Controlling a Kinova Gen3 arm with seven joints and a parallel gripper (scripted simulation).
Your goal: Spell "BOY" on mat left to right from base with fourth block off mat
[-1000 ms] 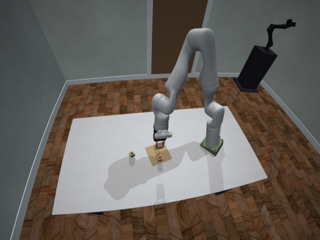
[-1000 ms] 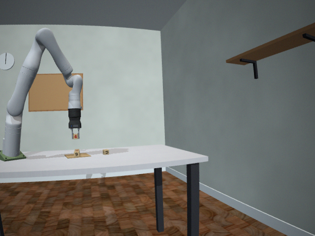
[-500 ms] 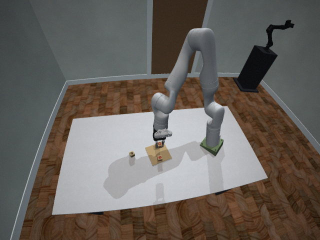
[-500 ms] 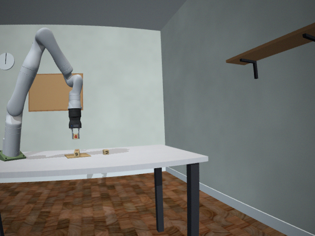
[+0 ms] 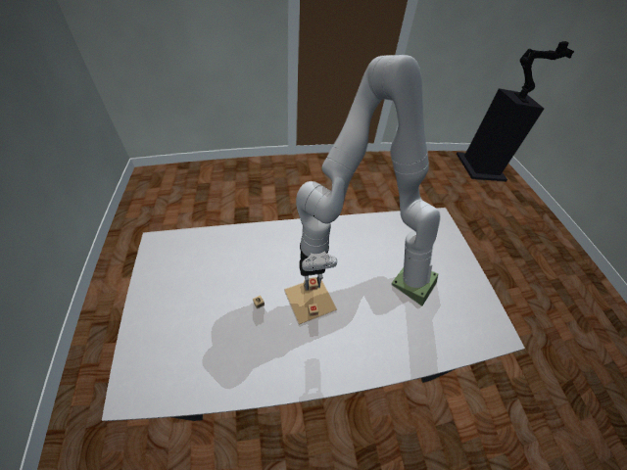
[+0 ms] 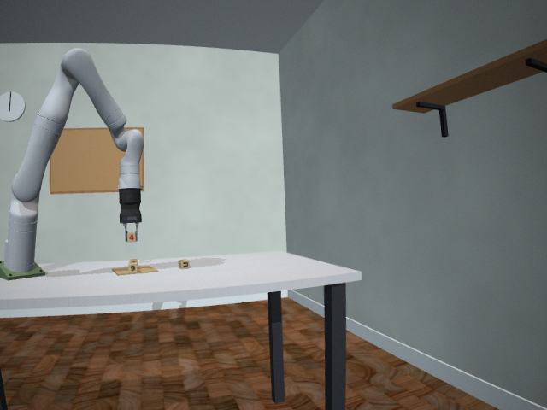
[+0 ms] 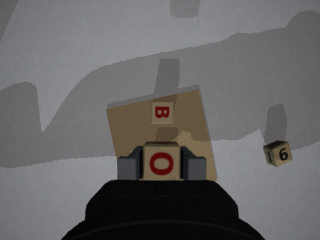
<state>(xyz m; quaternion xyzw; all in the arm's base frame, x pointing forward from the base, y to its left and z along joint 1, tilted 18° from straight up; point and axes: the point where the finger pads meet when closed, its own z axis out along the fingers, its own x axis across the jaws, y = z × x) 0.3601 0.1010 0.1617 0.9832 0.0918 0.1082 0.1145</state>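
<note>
Now: hand 120 mm above the tan mat. Also, from my hand: Y block (10 mm ahead, 50 mm to the right, 100 mm below); then O block (right at my hand); then B block (10 mm behind, 50 mm to the left, 100 mm below).
</note>
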